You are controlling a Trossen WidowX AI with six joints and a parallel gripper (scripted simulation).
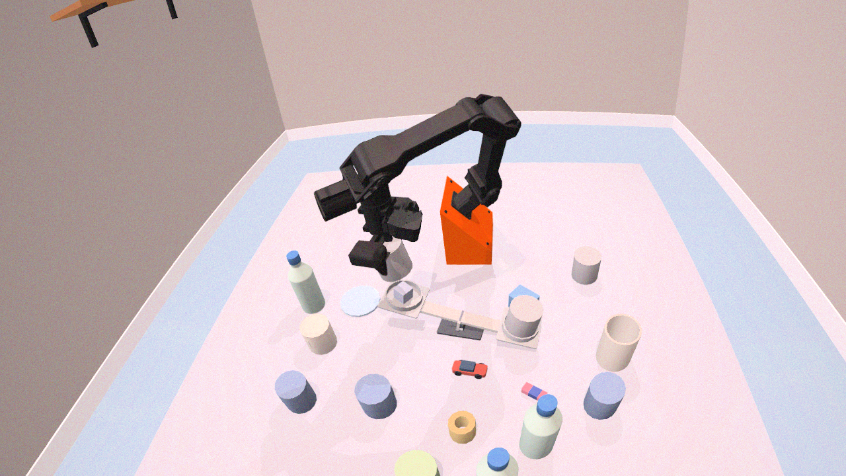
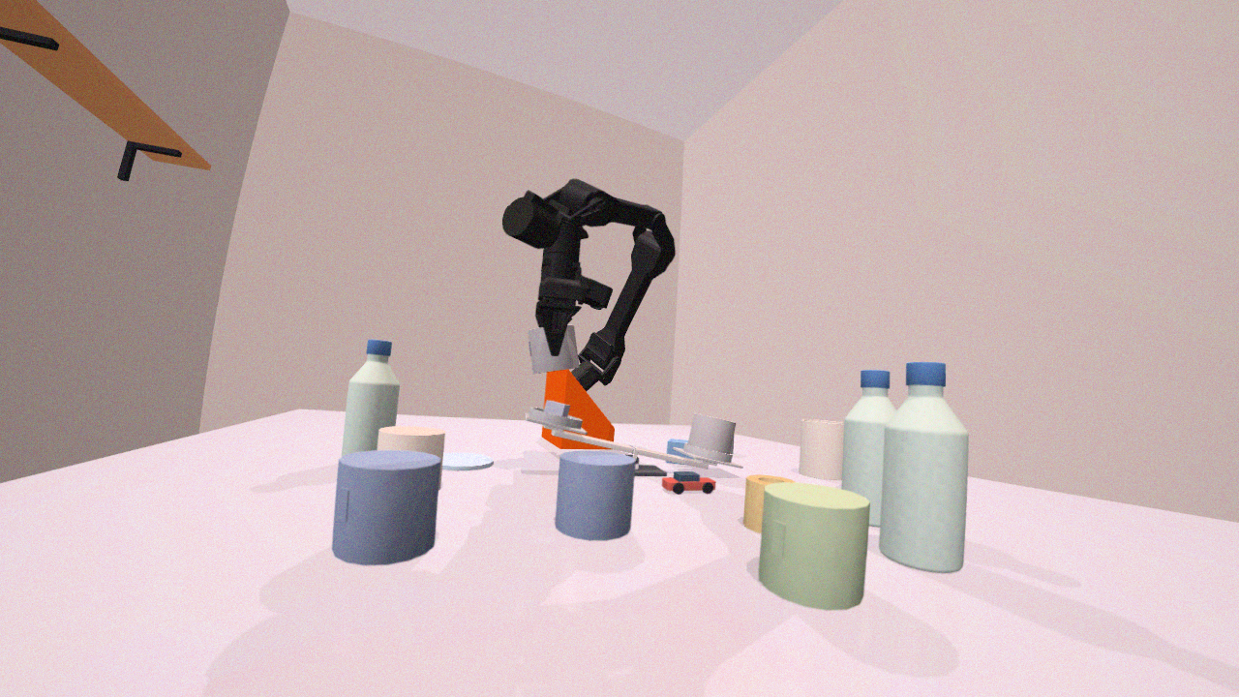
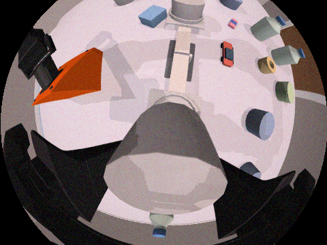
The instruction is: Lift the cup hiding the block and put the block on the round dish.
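Right now my gripper tip is 40 mm past the pale blue round dish, 120 mm to the left of it and 170 mm above it. Also, from my gripper tip: blue box 30 mm behind, 270 mm to the left, 150 mm below; then small balance 30 mm ahead, 130 mm to the left, 150 mm below; then toy car 150 mm ahead, 160 mm to the left, 160 mm below.
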